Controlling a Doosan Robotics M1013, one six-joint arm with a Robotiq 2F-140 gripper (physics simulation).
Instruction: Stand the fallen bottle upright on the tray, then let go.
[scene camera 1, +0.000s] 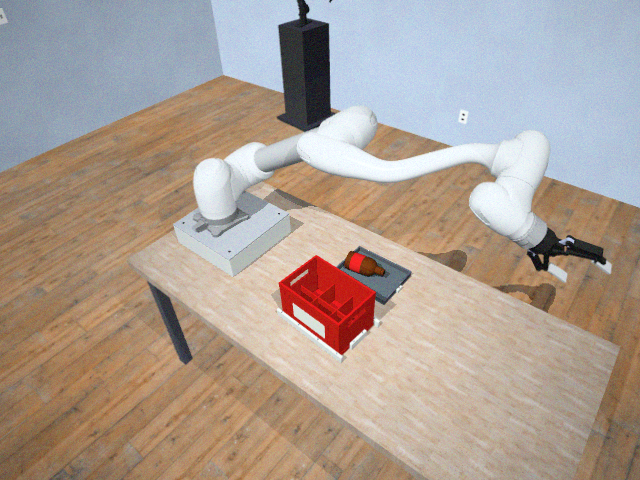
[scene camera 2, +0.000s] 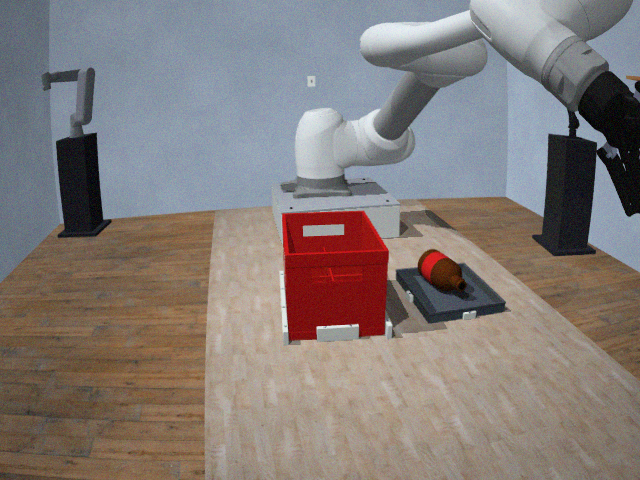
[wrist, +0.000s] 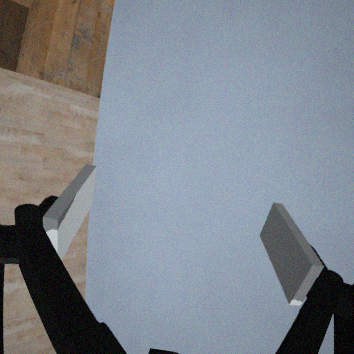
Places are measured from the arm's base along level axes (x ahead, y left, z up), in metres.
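Pixels of known places: gripper, fingertip midpoint: (scene camera 1: 586, 274) (wrist: 182, 203); arm's base, origin of the base link: (scene camera 1: 221, 218) (scene camera 2: 321, 190).
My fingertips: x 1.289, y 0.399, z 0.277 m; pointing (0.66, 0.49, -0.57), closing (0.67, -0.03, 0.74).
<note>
For each thing: its middle in the pictures, then the offset to it from my fingertips.
- brown bottle, body centre: (scene camera 2: 445, 274) (scene camera 1: 366, 265) 0.690 m back, 0.137 m right, 0.339 m down
- dark grey tray, body centre: (scene camera 2: 448, 290) (scene camera 1: 371, 273) 0.666 m back, 0.132 m right, 0.369 m down
- red crate, body centre: (scene camera 2: 329, 270) (scene camera 1: 327, 304) 0.630 m back, 0.410 m right, 0.294 m down
A brown bottle (scene camera 1: 364, 264) (scene camera 2: 440, 270) with a red label lies on its side on the dark grey tray (scene camera 1: 385, 295) (scene camera 2: 465, 310). Its neck points toward the tray's end away from the robot's base. My gripper (scene camera 1: 580, 269) (wrist: 182, 203) is wide open, with nothing between its pale finger pads. It hangs high, far to the right of the tray in scene camera 1. In scene camera 2 it is partly cut off at the right edge. The bottle and tray do not show in the wrist view.
A red crate (scene camera 1: 356, 330) (scene camera 2: 336, 304) with inner dividers stands beside the tray, with white brackets around its base. The arm's grey base block (scene camera 1: 232, 253) (scene camera 2: 382, 217) stands at the table's end. Dark pedestals (scene camera 1: 305, 72) (scene camera 2: 80, 186) stand on the floor beyond the table.
</note>
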